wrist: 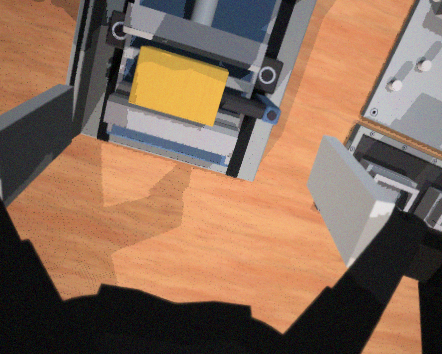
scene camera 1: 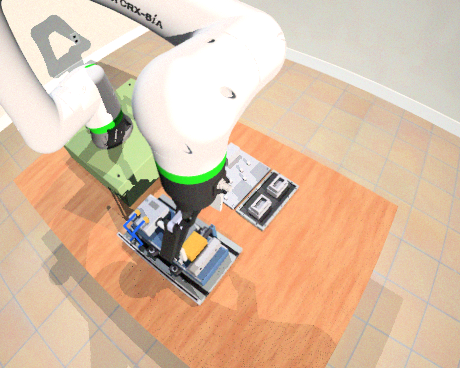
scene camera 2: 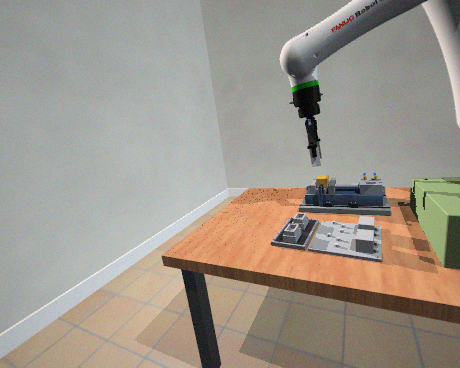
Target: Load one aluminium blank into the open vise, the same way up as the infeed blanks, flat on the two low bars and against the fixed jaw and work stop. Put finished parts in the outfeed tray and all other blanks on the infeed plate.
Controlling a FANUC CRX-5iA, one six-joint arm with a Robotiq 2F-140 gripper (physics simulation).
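Pixels of known places: gripper, fingertip midpoint: (wrist: 196,137) (scene camera 1: 198,231) (scene camera 2: 317,162); arm's base, origin of the base link: (scene camera 1: 112,131).
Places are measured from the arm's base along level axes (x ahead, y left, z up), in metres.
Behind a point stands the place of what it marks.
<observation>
My gripper (scene camera 1: 197,227) @(x 0.502, y -0.060, z 0.070 m) (scene camera 2: 315,159) @(x 0.502, y -0.060, z 0.070 m) (wrist: 196,137) @(x 0.502, y -0.060, z 0.070 m) is open and empty, pointing down high above the vise end. The vise (scene camera 1: 215,267) @(x 0.552, y -0.075, z -0.060 m) (scene camera 2: 345,200) @(x 0.403, y -0.034, z -0.070 m) (wrist: 247,167) @(x 0.550, y 0.006, z -0.089 m) holds a yellow block (scene camera 1: 194,247) @(x 0.499, y -0.083, z 0.007 m) (scene camera 2: 322,181) @(x 0.485, y -0.052, z -0.004 m) (wrist: 179,86) @(x 0.489, y -0.081, z 0.007 m) between its jaws. In the wrist view a dark gap separates the block from the jaw with the round rod, and the work stop (wrist: 270,114) @(x 0.484, y -0.013, z -0.010 m) stands beside it. Two grey aluminium blanks (scene camera 2: 366,223) @(x 0.321, y 0.161, z -0.065 m) (scene camera 2: 366,242) @(x 0.314, y 0.261, z -0.071 m) stand on the infeed plate (scene camera 1: 257,170) @(x 0.423, y 0.249, z -0.101 m) (scene camera 2: 322,242) @(x 0.424, y 0.240, z -0.101 m) (wrist: 400,107) @(x 0.434, y 0.126, z -0.101 m); the arm hides them in scene camera 1. Whether the yellow block lies flat on the low bars is hidden.
The outfeed tray (scene camera 1: 262,228) @(x 0.564, y 0.101, z -0.098 m) (scene camera 2: 280,244) @(x 0.531, y 0.288, z -0.101 m) beside the infeed plate holds two hollow grey parts (scene camera 1: 260,205) @(x 0.517, y 0.147, z -0.082 m) (scene camera 1: 278,185) @(x 0.515, y 0.237, z -0.082 m) (scene camera 2: 292,232) @(x 0.501, y 0.262, z -0.071 m) (scene camera 2: 300,220) @(x 0.506, y 0.172, z -0.072 m). Short pins rise from the infeed plate. Blue bent pipes (scene camera 1: 134,230) @(x 0.352, y -0.158, z 0.001 m) stand at the vise's far end. A green pedestal (scene camera 1: 107,160) @(x 0.091, y -0.080, z -0.004 m) (scene camera 2: 442,215) @(x 0.172, y 0.226, z 0.000 m) stands by the table.
</observation>
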